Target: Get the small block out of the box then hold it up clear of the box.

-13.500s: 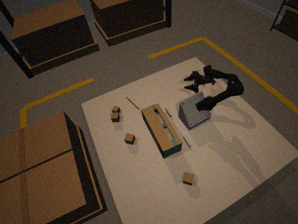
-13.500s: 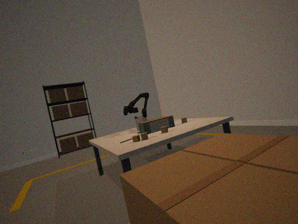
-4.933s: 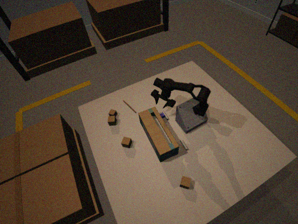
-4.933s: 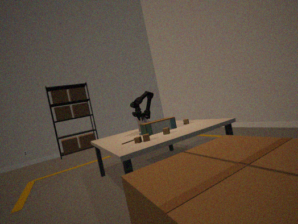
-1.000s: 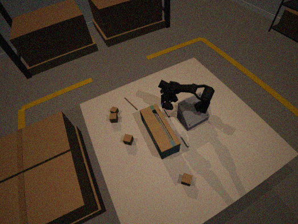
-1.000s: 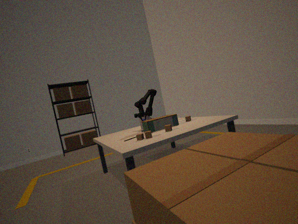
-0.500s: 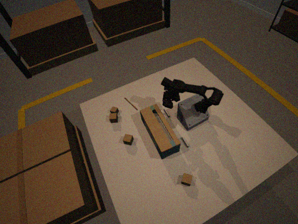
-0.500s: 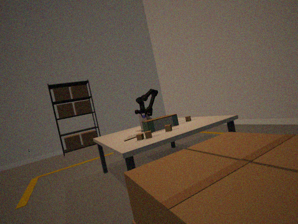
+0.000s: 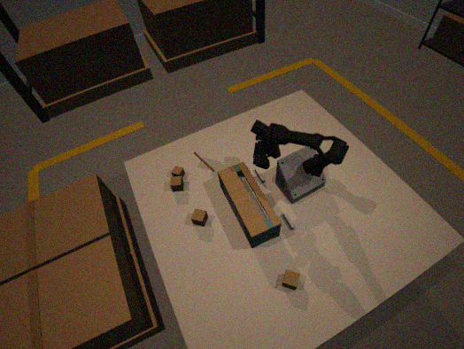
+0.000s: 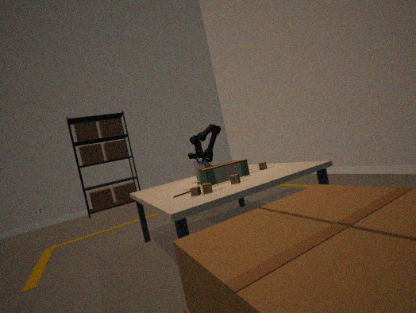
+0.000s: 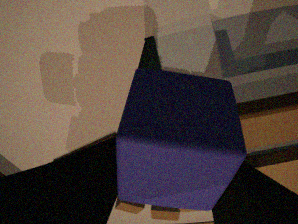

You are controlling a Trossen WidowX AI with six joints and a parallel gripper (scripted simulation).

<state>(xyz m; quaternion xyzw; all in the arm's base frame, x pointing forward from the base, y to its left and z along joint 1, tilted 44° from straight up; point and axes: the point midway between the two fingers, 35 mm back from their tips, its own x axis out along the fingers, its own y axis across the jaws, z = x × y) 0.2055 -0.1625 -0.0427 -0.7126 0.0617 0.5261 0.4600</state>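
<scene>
The purple block lies 1 cm behind my gripper tip, 1 cm to the left of it and 1 cm above it. Also, from my gripper tip: long box: 9 cm ahead, 13 cm to the left, 11 cm below; thin wooden stick: 16 cm ahead, 28 cm to the right, 17 cm below.
</scene>
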